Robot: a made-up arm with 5 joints.
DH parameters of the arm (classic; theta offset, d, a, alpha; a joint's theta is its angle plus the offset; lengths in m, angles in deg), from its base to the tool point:
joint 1: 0 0.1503 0.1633 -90
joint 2: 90 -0.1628 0.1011 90
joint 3: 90 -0.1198 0.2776 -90
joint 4: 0 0.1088 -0.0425 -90
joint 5: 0 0.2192 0.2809 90
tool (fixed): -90 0.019 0 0
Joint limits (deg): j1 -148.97..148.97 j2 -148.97..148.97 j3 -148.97..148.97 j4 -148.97..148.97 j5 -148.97..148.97
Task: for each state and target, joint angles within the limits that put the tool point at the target. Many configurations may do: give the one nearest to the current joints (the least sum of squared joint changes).
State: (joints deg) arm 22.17 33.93 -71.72 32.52 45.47
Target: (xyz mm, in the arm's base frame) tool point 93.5 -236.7 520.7
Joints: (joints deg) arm 50.20 90.36 -80.62 58.14 48.83
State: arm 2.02 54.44 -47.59 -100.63 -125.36
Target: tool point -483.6 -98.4 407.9
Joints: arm 33.35 75.29 -77.76 -90.25 -146.86
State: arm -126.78 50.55 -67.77 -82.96 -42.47
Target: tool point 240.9 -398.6 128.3
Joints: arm -148.97 39.74 -39.70 -89.50 -75.49
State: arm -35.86 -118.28 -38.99 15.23 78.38
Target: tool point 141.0 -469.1 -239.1
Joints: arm -56.80 -79.82 -46.53 19.90 83.23
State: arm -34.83 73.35 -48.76 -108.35 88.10
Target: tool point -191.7 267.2 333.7
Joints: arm -31.33 110.84 -34.48 -114.62 79.98
